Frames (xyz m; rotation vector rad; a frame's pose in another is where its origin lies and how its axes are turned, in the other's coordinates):
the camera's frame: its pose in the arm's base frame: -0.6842 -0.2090 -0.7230 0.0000 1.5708 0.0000
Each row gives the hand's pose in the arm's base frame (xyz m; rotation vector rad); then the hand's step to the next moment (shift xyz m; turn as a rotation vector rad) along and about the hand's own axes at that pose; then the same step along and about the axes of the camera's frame.
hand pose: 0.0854 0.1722 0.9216 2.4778 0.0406 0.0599
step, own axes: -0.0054 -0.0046 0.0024 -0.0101 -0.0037 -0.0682
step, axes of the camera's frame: 0.0049 0.0019 -0.0053 -0.0511 0.0444 -0.0138
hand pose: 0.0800 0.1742 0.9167 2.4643 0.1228 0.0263
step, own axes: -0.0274 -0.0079 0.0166 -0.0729 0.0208 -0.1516
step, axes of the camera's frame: 0.0176 -0.0068 -0.0271 -0.1323 0.0713 -0.0784
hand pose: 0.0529 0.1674 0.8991 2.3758 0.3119 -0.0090
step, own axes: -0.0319 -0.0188 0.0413 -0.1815 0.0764 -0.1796
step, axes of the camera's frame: 0.0400 -0.0216 -0.0318 -0.2005 0.0269 -0.1736
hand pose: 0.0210 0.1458 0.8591 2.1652 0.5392 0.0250
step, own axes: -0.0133 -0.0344 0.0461 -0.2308 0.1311 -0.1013
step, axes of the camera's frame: 0.0525 -0.0224 -0.0152 -0.2031 -0.0803 -0.1817
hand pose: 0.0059 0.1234 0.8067 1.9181 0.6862 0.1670
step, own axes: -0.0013 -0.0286 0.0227 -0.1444 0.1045 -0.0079
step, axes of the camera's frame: 0.0349 -0.0104 -0.0028 -0.1220 -0.1009 -0.0822
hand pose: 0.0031 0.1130 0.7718 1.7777 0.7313 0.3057
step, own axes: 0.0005 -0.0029 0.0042 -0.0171 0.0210 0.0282
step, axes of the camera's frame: 0.0042 -0.0024 0.0017 -0.0128 -0.0359 0.0089
